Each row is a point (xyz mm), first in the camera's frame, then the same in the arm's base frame.
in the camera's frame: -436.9 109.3 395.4
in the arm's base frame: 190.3 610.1 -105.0
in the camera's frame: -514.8 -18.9 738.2
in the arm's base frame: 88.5 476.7 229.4
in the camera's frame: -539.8 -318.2 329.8
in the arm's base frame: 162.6 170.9 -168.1
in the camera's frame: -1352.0 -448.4 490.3
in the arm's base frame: -634.6 -80.5 -107.5
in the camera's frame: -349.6 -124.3 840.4
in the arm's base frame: 252.9 399.6 355.4
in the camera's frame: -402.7 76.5 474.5
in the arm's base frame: 218.4 584.2 -21.1
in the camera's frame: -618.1 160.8 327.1
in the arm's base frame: 13.9 632.0 -197.5
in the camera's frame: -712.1 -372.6 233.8
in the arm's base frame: 14.5 89.2 -283.2
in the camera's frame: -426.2 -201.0 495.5
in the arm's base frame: 234.5 306.8 6.5
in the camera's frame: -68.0 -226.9 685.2
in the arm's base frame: 564.6 339.3 240.9
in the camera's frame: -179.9 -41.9 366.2
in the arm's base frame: 468.8 499.9 -96.0
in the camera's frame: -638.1 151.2 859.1
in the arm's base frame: -73.8 627.6 327.7
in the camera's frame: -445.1 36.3 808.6
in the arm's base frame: 139.3 543.0 306.1
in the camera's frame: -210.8 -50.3 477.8
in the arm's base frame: 425.2 488.6 11.0
